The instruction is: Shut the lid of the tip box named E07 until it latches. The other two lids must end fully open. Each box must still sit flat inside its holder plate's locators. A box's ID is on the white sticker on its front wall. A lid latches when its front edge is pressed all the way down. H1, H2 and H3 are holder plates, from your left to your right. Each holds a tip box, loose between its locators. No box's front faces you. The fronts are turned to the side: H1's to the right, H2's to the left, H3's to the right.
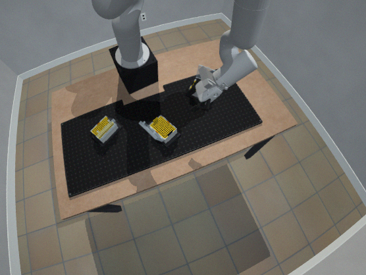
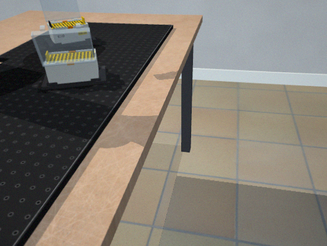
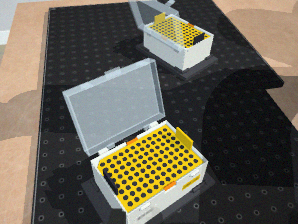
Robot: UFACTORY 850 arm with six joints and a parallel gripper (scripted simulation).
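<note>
Now: hand 2 cm short of the black perforated plate, 15 cm to the left of it and 15 cm above it. The rest, counted from my hand: white tip box (20 cm behind, 12 cm to the left, 14 cm below); then clear lid (24 cm behind, 16 cm to the left, 10 cm below).
</note>
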